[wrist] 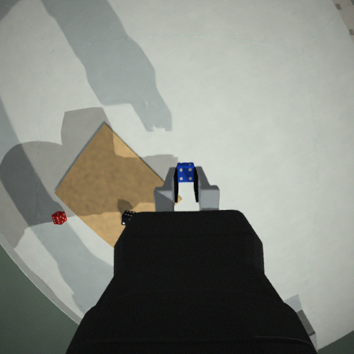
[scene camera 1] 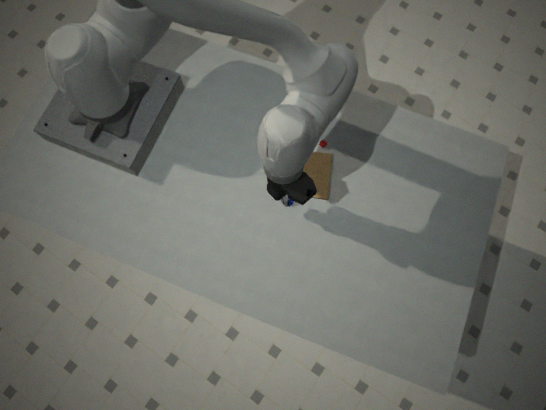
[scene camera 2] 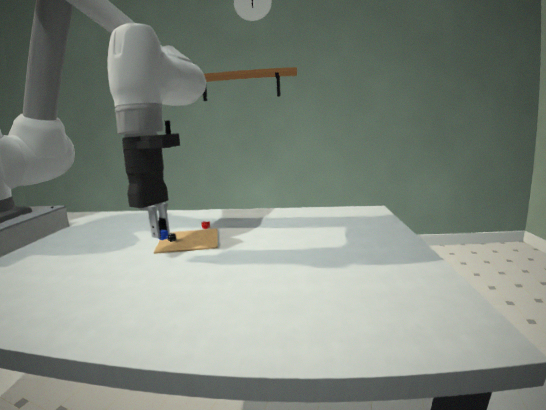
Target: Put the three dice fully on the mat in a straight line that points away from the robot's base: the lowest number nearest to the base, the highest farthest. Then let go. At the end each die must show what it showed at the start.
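Frame: origin at the arm's base, x up, y ahead, z left, level; centimetres.
Seen in the pictures: gripper, fingertip midpoint: [scene camera 1: 287, 201] [scene camera 2: 160, 235]; arm's base, origin of the base link: [scene camera 1: 109, 104].
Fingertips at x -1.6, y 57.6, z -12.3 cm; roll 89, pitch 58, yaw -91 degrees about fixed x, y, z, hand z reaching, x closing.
Pixels of each thing's top centre, then the offset from my fingertips to it. Level surfaces: height alone.
- blue die, middle of its top: [scene camera 2: 162, 230] [scene camera 1: 289, 201] dx +1.1, dy +0.5, dz -0.3 cm
- tan square mat, middle of its top: [scene camera 2: 188, 239] [scene camera 1: 306, 173] dx -4.6, dy +2.4, dz +10.9 cm
- black die, middle of its top: [scene camera 2: 171, 233] dx -3.0, dy -1.4, dz +10.4 cm
- red die, middle of its top: [scene camera 2: 205, 222] [scene camera 1: 323, 142] dx -3.4, dy +4.6, dz +21.2 cm
- white table, its level: dx -5.0 cm
My gripper [scene camera 1: 286, 200] [scene camera 2: 161, 235] [wrist: 185, 177] points down and is shut on the blue die [scene camera 1: 290, 202] [scene camera 2: 163, 234] [wrist: 185, 172], held above the table beside the mat. The blue die shows four pips towards the wrist camera. The tan square mat [scene camera 1: 323, 172] [scene camera 2: 197, 241] [wrist: 100, 180] lies on the table. The black die [scene camera 2: 172, 237] [wrist: 128, 217] rests on the mat, partly hidden by the gripper body in the wrist view; its top number is hard to tell. The red die [scene camera 1: 323, 143] [scene camera 2: 205, 225] [wrist: 59, 218] lies on the table, off the mat; its pips are small.
The robot's base plate [scene camera 1: 115, 150] [scene camera 2: 50, 220] stands on the white table [scene camera 1: 210, 240] [scene camera 2: 280, 310]. The arm hides part of the mat in scene camera 1. A wooden shelf [scene camera 2: 250, 74] hangs on the wall behind. Arm shadows cross the table and mat.
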